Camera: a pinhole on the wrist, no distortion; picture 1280 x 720 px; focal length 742.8 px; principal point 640.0 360.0 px. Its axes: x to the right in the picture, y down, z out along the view. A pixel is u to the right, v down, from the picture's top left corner.
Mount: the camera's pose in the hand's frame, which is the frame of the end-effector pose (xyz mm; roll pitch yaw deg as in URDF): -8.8 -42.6 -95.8 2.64 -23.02 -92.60
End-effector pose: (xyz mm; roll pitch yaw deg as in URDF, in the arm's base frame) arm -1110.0 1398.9 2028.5 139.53 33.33 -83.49
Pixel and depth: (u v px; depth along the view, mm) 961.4 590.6 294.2
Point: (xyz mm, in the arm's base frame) -1228.1 1440.4 1820.2
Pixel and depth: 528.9 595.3 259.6
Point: -1260.7 1346.8 1958.2
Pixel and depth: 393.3 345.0 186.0
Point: -1209.1 1390.5 2051.9
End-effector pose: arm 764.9 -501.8 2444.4 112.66 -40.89 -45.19
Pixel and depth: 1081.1 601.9 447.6
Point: 702.7 -933.7 2313.9
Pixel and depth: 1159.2 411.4 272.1
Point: 730.2 -706.6 2296.3
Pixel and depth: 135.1 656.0 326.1
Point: 571.1 -623.7 2687.1
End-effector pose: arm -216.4 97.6 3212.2 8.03 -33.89 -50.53
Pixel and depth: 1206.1 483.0 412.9
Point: -508.9 95.2 3548.4
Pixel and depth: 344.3 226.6 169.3
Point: -191.0 194.6 3225.8
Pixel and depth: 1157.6 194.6 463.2
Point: -607.4 232.0 3488.5
